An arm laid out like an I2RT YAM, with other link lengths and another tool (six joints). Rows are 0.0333 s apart.
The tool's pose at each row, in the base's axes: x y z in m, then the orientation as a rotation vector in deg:
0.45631 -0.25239 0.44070 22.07 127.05 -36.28
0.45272 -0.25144 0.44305 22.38 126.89 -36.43
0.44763 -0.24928 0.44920 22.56 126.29 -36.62
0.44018 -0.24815 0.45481 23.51 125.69 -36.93
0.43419 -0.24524 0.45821 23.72 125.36 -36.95
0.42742 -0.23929 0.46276 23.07 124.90 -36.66
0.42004 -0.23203 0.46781 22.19 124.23 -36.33
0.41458 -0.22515 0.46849 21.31 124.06 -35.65
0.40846 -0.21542 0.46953 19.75 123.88 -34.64
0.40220 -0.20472 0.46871 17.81 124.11 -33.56
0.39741 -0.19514 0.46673 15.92 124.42 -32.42
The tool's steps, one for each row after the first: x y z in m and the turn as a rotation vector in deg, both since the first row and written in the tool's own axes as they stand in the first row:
0.00061 -0.00161 -0.00404 0.22 -0.05 0.20
-0.00060 -0.00410 -0.01184 0.47 -0.54 0.43
0.00005 -0.00836 -0.02018 1.06 -0.78 1.12
0.00156 -0.00978 -0.02737 1.18 -1.02 1.35
0.00291 -0.00939 -0.03737 0.80 -1.67 1.16
0.00437 -0.00836 -0.04874 0.33 -2.58 0.90
0.00787 -0.00538 -0.05626 -0.44 -3.05 0.61
0.01173 -0.00045 -0.06595 -1.67 -3.74 -0.01
0.01716 0.00581 -0.07521 -3.12 -4.15 -0.99
0.02243 0.01219 -0.08230 -4.60 -4.45 -1.95

